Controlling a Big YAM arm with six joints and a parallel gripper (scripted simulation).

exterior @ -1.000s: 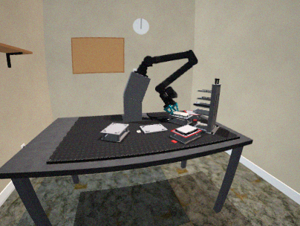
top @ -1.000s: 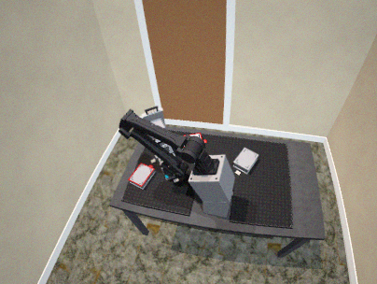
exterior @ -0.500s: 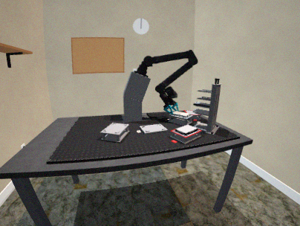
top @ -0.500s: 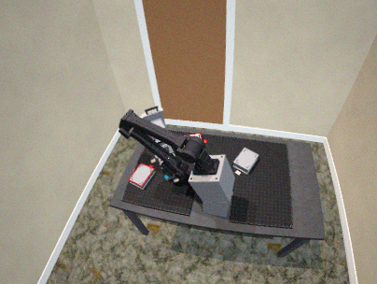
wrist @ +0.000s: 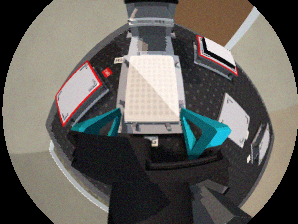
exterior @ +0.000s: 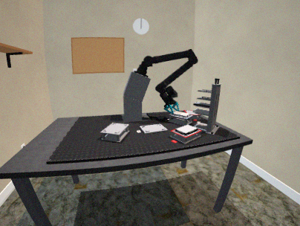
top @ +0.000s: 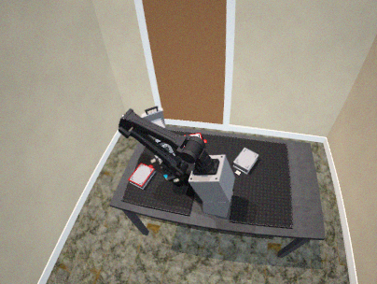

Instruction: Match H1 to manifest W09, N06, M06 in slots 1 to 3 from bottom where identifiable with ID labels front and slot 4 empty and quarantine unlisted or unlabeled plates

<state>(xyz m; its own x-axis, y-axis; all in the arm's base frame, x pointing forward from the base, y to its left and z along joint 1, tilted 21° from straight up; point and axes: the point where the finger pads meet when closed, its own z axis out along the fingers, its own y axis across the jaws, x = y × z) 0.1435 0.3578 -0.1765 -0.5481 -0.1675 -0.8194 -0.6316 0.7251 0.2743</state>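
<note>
My hand is 40 mm short of the white well plate, 30 mm to the right of it and 10 mm above it.
</note>
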